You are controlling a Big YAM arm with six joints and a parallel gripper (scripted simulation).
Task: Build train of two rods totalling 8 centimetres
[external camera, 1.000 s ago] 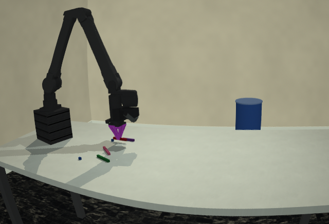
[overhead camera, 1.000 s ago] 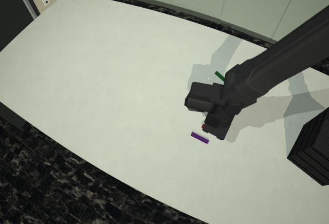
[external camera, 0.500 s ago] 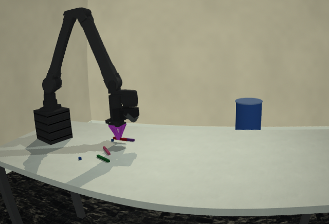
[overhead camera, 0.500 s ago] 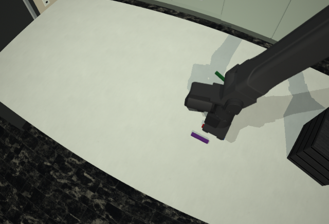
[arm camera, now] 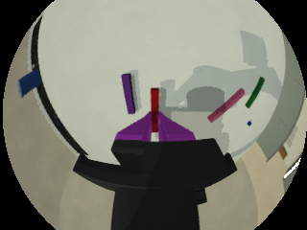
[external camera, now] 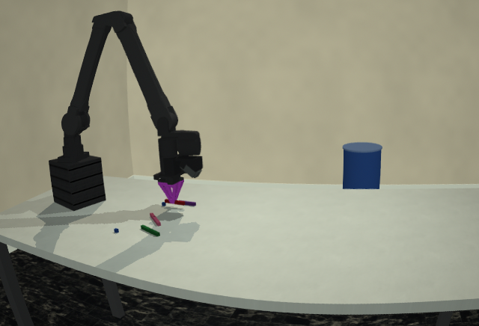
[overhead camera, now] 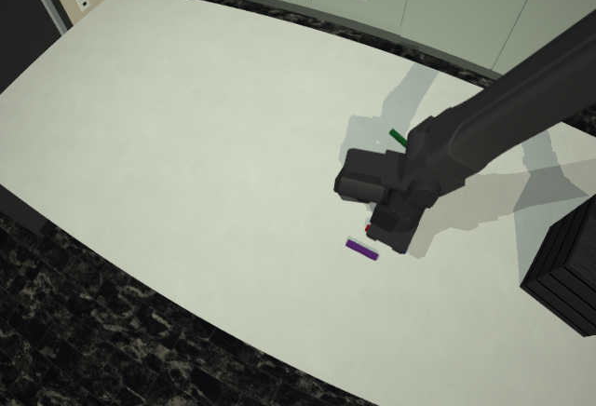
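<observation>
Right now my hand is 1 cm short of the red rod. Round my hand: pink rod 13 cm to the right, 2 cm below, 1 cm behind; then green rod 22 cm to the right, 2 cm below, 1 cm ahead; then purple rod 4 cm ahead, 3 cm to the left, 2 cm below.
</observation>
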